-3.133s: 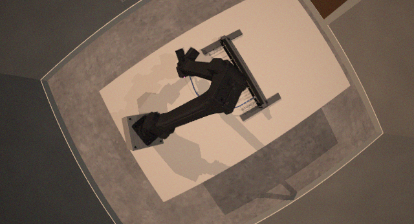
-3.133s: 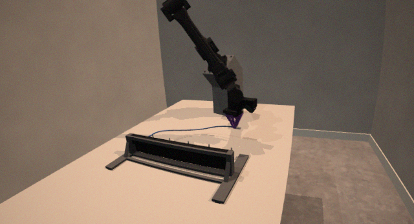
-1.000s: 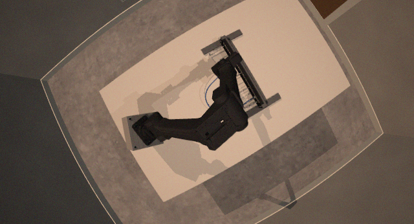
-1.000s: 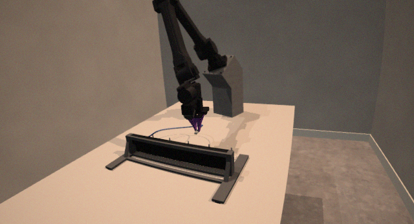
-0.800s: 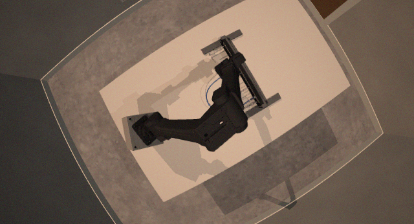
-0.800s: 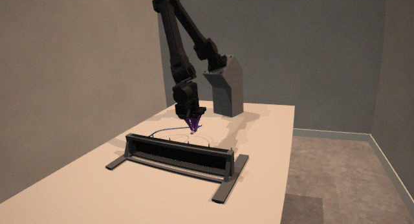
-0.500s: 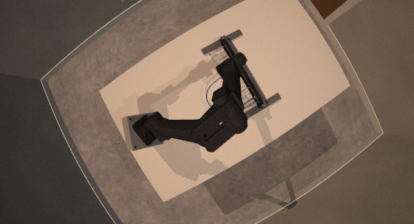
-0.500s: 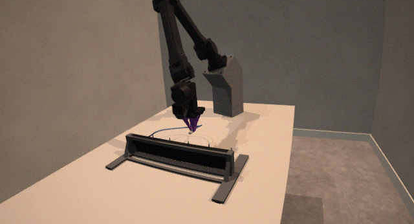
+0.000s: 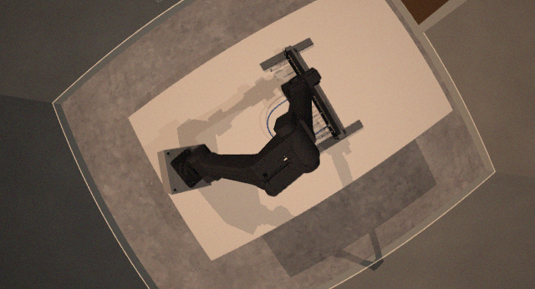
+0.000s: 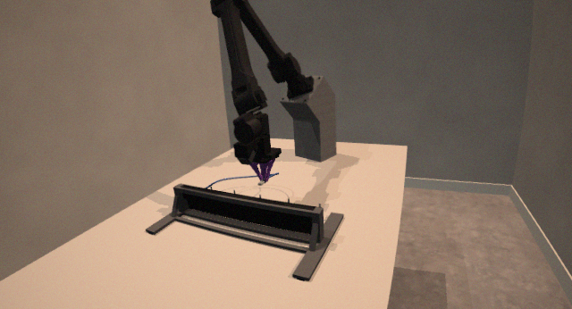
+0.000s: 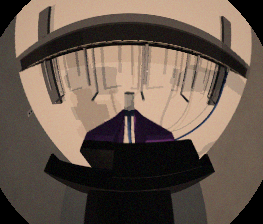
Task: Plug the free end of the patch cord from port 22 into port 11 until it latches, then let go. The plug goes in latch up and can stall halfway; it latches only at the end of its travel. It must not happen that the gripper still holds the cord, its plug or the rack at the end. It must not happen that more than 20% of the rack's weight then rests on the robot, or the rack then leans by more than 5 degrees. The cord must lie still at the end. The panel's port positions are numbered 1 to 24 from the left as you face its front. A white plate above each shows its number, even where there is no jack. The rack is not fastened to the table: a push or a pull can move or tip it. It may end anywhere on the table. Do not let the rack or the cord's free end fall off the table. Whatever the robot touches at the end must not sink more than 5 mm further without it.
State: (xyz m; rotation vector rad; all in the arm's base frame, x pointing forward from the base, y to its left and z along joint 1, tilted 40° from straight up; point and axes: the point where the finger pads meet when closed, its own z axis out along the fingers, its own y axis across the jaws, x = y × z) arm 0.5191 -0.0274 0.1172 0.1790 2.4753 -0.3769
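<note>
The plug lies 2 cm ahead of my hand and 1 cm to the right of it.
</note>
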